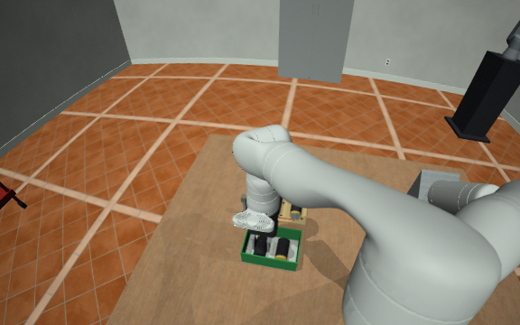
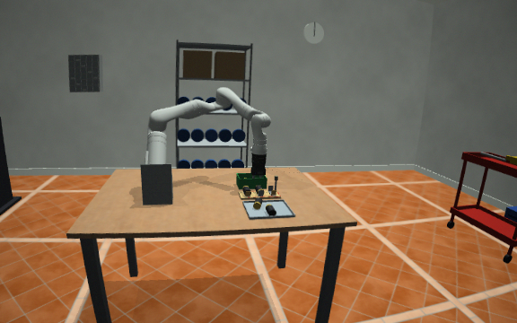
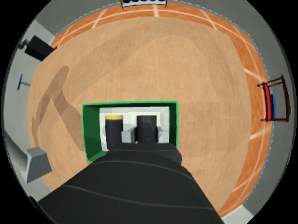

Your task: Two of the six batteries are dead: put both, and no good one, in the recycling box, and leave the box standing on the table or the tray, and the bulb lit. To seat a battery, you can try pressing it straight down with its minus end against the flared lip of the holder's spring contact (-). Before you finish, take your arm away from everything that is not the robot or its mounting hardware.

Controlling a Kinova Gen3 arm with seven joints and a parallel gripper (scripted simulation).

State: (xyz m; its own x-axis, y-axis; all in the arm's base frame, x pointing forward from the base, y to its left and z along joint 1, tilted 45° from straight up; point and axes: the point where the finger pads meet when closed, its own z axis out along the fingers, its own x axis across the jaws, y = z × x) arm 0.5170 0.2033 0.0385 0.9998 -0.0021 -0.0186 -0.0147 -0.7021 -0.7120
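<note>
Right now my hand is 3 cm past the green recycling box and 1 cm above it. Also, from my hand: grey tray 32 cm to the right, 2 cm below, 2 cm behind.
</note>
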